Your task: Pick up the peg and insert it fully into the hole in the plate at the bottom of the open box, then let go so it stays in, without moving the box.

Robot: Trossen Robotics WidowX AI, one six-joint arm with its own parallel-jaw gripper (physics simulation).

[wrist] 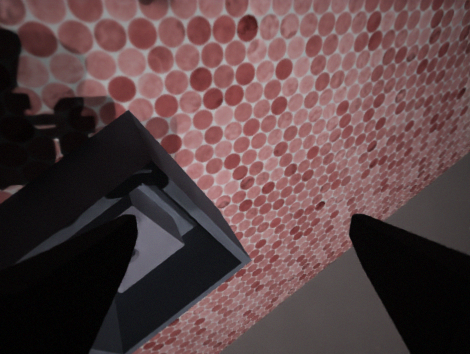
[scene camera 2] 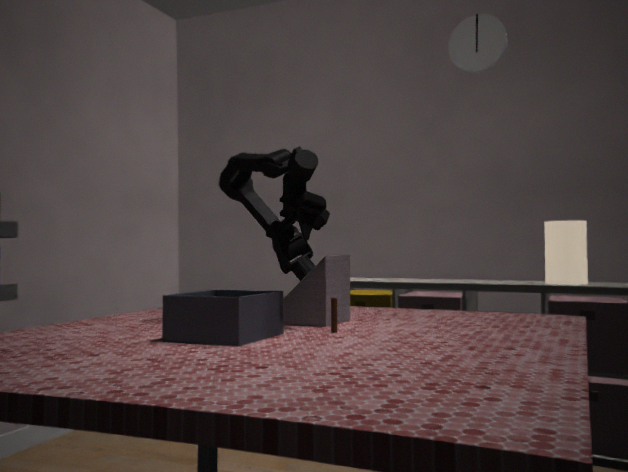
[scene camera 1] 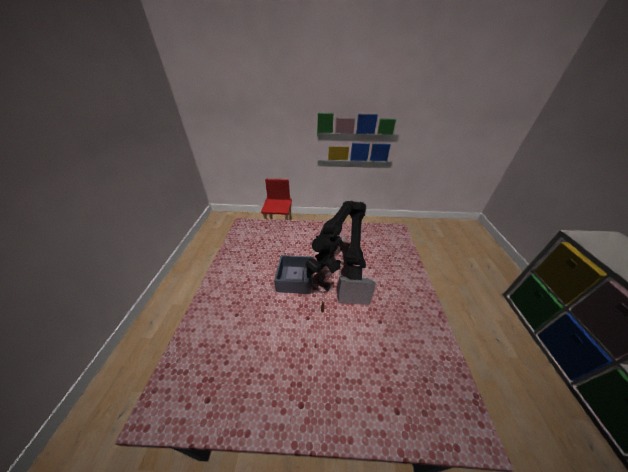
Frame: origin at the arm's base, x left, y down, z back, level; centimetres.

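Where they show: gripper, fingertip midpoint: point(wrist: 244, 224) point(scene camera 2: 295, 248) point(scene camera 1: 312, 274); arm's base, link origin: point(scene camera 2: 313, 279) point(scene camera 1: 355, 279).
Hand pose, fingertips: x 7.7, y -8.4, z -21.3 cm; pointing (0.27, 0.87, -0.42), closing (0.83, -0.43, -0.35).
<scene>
Each offset is from my fingertips to the top centre of the thing. "*": to the spot under its first point. Level surfaces: height alone.
A small brown peg {dx +6.6, dy +11.6, dz +6.4 cm} point(scene camera 1: 322, 306) point(scene camera 2: 334, 315) stands upright on the patterned table top, apart from the box, and does not show in the wrist view. The open dark grey-blue box {dx -11.2, dy +9.8, dz -11.6 cm} point(scene camera 1: 293, 287) point(scene camera 2: 200, 318) point(wrist: 187, 182) stands to the left of the arm's base in scene camera 1. The light plate {dx -11.2, dy +13.5, dz -11.6 cm} point(scene camera 1: 287, 273) point(wrist: 157, 245) lies at its bottom. Its hole {* dx -11.7, dy +15.1, dz -12.1 cm} point(scene camera 1: 294, 273) shows as a small dark spot, partly covered by a finger in the wrist view. My gripper point(scene camera 1: 322, 267) point(wrist: 244, 224) is open and empty, raised above the table at the box's right side in scene camera 1.
A grey wedge-shaped block point(scene camera 1: 356, 291) point(scene camera 2: 337, 289) stands at the arm's base, close to the peg. The table top {dy +19.6 cm} point(scene camera 1: 304, 375) point(scene camera 2: 406, 385) has a red and pink dotted pattern. A red chair point(scene camera 1: 277, 197) stands beyond the table's far edge.
</scene>
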